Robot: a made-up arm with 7 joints.
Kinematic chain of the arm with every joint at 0, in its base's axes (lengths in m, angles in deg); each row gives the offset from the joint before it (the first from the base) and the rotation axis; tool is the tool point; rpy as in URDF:
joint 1: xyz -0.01 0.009 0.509 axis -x
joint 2: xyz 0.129 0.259 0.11 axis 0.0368 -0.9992 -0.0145
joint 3: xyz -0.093 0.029 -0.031 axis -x
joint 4: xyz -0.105 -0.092 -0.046 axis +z
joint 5: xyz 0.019 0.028 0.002 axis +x
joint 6: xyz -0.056 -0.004 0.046 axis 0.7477 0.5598 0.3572
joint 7: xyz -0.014 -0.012 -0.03 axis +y
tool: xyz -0.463 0.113 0.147 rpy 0 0 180
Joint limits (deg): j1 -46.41..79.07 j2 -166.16..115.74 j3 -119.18..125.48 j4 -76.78..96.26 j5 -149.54..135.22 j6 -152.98..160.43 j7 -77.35..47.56
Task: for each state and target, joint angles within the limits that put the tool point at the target. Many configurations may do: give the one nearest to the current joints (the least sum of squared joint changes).
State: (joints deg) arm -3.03 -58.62 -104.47 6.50 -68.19 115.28 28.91
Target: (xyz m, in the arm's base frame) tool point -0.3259 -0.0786 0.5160
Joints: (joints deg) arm -11.12 -43.41 -108.61 5.84 -51.45 109.82 3.42
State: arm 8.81 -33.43 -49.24 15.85 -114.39 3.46 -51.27
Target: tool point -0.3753 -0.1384 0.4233
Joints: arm 8.77 -23.52 -45.47 28.16 -115.38 -5.13 -63.28
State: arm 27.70 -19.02 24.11 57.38 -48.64 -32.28 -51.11
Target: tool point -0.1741 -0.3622 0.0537
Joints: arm 57.87 18.39 -31.80 37.36 -21.26 -21.24 -47.46
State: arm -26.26 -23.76 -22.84 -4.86 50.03 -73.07 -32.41
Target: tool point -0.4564 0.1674 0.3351
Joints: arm -2.83 -28.18 3.85 7.66 22.03 -80.90 -43.37
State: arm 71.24 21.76 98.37 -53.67 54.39 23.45 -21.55
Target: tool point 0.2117 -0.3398 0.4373
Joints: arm 79.07 46.87 119.93 -61.03 43.61 8.55 -43.68
